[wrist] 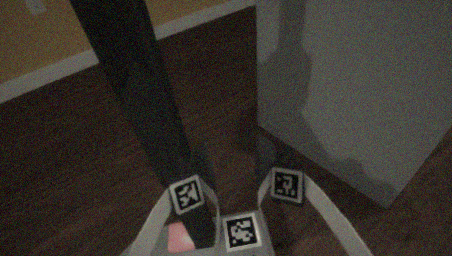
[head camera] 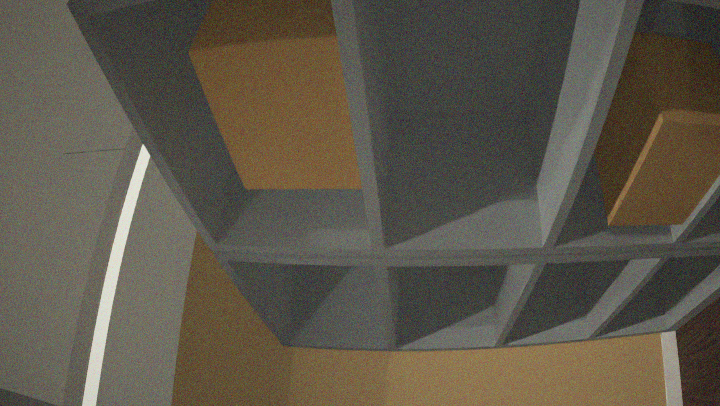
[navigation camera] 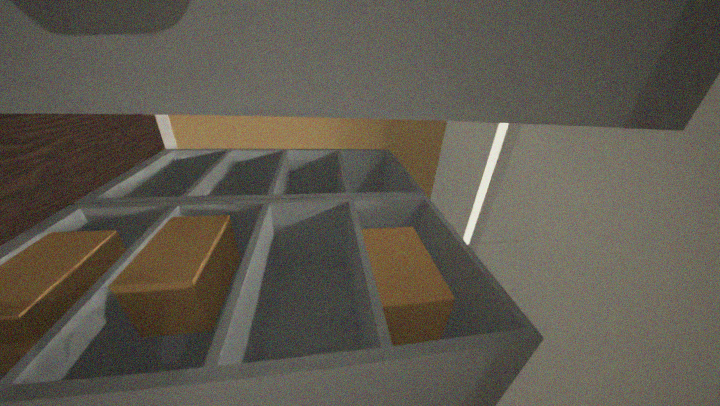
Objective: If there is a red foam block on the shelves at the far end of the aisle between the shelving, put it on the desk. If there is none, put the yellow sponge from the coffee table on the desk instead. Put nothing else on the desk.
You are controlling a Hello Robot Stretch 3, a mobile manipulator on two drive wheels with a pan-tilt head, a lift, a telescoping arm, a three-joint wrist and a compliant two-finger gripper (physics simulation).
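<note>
A grey shelving unit fills much of the head and navigation views, seen at a steep tilt. Brown boxes stand in some compartments: one box beside an outer side panel, and another box past an empty compartment. A third box shows in the navigation view. The compartments in the row beyond look empty. No red foam block, yellow sponge, desk or coffee table shows. My gripper is open and empty above the dark floor in the wrist view.
A large grey panel crosses the top of the navigation view. A grey panel stands right of the gripper, and a dark post stands left. A tan wall and dark wood floor also show.
</note>
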